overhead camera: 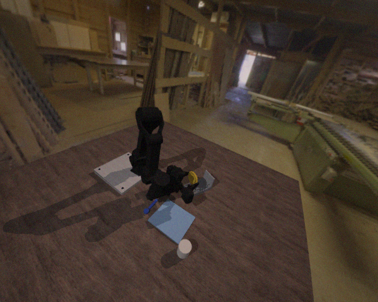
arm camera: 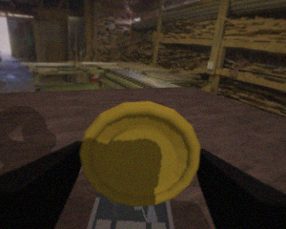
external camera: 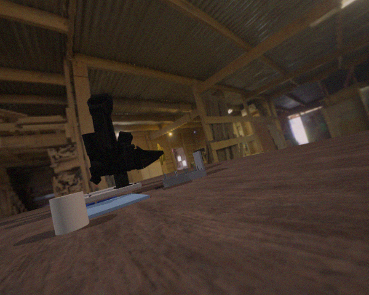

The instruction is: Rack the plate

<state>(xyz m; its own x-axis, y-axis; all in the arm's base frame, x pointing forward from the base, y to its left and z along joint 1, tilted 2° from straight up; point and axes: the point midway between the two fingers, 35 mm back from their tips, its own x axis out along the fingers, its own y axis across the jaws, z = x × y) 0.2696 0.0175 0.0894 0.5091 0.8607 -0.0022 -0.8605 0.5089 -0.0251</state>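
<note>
The grey dish rack lies 20 mm ahead of my gripper tip, 40 mm to the left of it and 80 mm below it. Round my gripper tip: small blue spoon 110 mm behind, 180 mm to the right, 100 mm below; white cup 90 mm ahead, 260 mm to the right, 80 mm below; yellow plate 10 mm to the right.
</note>
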